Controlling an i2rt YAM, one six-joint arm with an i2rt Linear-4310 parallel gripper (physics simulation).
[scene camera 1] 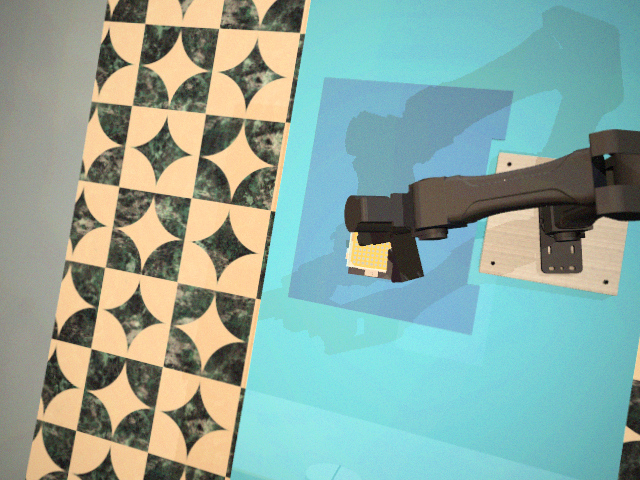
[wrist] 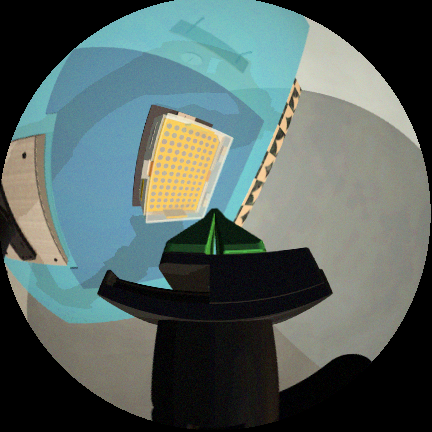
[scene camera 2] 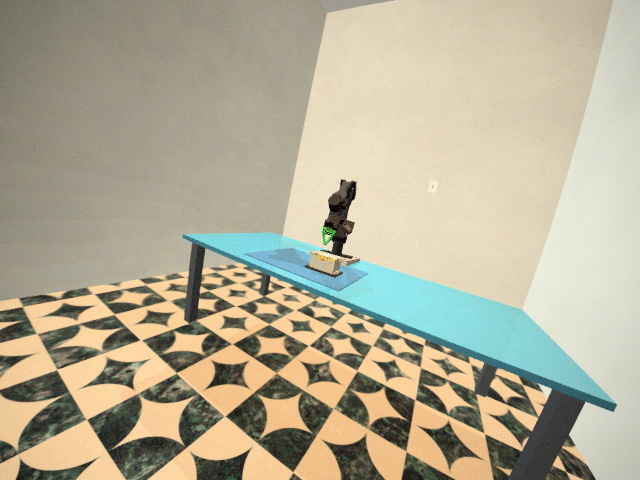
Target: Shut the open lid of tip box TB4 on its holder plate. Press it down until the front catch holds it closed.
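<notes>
A clear lid (scene camera 1: 374, 257) is in my sight, and the wrist view shows the clear lid (wrist: 187, 157) too. My gripper (wrist: 214, 213) is shut, and it holds nothing.
</notes>
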